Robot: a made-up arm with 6 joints. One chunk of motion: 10 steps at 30 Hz.
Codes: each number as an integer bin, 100 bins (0 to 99) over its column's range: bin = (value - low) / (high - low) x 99, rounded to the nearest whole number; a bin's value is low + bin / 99 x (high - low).
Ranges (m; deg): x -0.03..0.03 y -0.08..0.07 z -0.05..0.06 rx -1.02..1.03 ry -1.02..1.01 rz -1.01..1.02
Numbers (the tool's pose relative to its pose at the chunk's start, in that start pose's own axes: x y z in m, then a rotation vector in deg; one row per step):
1: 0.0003 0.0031 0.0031 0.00 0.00 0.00
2: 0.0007 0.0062 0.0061 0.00 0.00 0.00
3: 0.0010 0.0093 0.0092 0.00 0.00 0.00
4: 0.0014 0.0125 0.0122 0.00 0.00 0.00
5: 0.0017 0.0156 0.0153 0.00 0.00 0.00
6: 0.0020 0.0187 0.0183 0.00 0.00 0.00
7: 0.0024 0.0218 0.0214 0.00 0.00 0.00
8: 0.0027 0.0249 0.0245 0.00 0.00 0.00
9: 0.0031 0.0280 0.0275 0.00 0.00 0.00
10: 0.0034 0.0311 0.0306 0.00 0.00 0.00
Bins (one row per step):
1: 50 55 48 49 50 49
2: 51 57 50 49 50 49
3: 51 59 53 49 50 49
4: 52 61 56 49 50 49
5: 52 63 59 49 50 49
6: 53 65 61 49 50 49
7: 53 67 64 49 50 49
8: 54 69 67 49 50 49
9: 55 71 70 49 50 49
10: 55 73 73 49 50 49

